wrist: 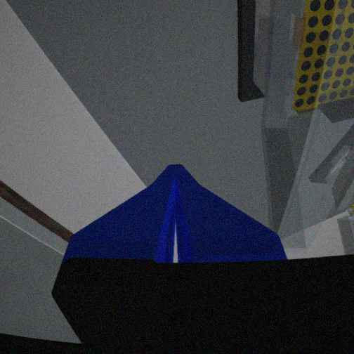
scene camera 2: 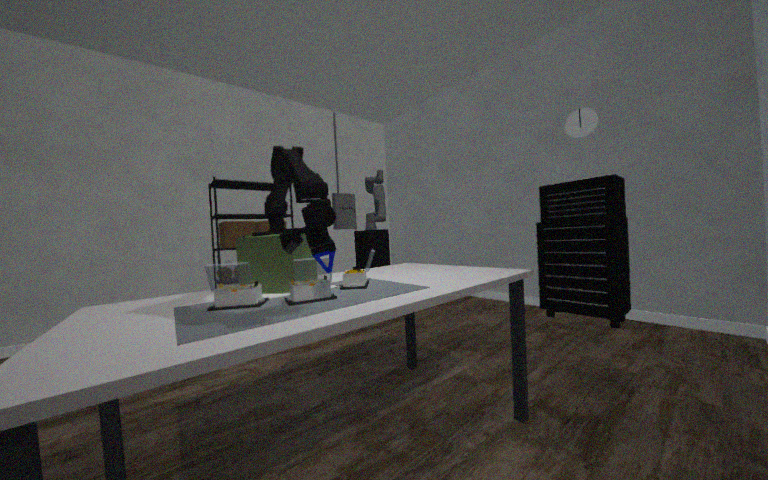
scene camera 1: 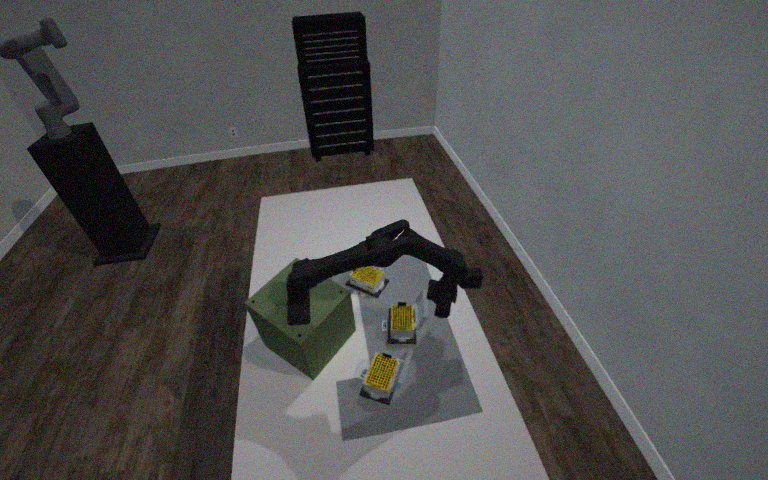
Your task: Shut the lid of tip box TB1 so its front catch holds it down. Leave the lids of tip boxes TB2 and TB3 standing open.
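Observation:
Three tip boxes with yellow racks stand on the grey mat; their labels are too small to read. The near box has its clear lid open. The middle box also has its clear lid raised. The far box has its lid leaning open. My gripper is shut and empty, with its blue tips close to the middle box's lid; whether they touch it is unclear. In scene camera 1 its tips are hidden.
A large green block stands beside the mat, next to the arm's base. The boxes stand on a white table. A black tool cabinet stands beyond the table.

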